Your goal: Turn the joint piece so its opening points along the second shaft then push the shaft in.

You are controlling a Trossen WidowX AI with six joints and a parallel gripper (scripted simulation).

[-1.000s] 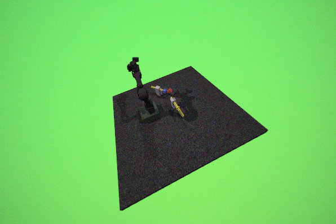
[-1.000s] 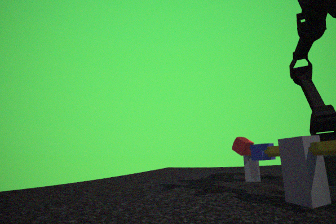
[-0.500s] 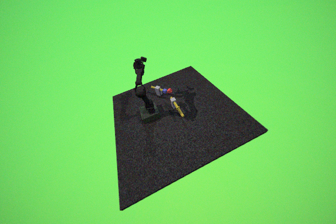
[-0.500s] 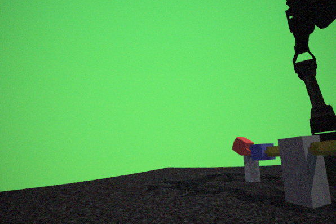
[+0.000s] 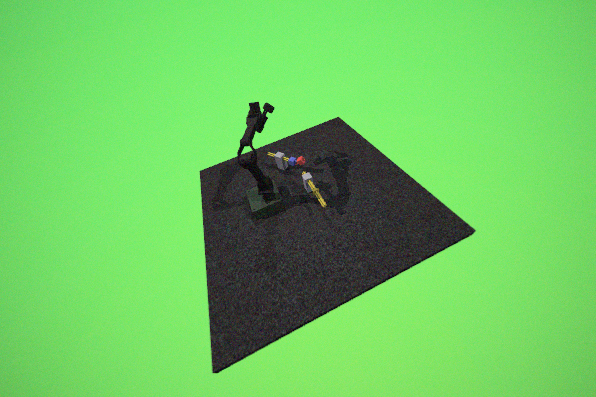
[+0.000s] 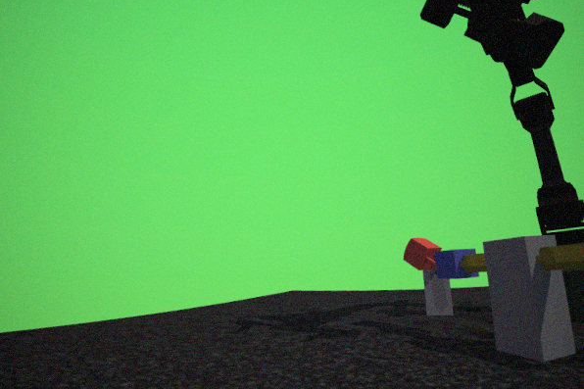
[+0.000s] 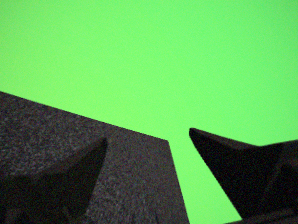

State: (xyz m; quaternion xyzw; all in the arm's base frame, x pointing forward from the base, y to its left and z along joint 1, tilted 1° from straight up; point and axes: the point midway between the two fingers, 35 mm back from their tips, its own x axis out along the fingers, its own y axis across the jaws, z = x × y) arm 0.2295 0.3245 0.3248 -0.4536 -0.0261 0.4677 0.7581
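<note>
Right now my gripper tip is 27 cm above the red joint piece, 24 cm to the left of it and 5 cm short of it.
</note>
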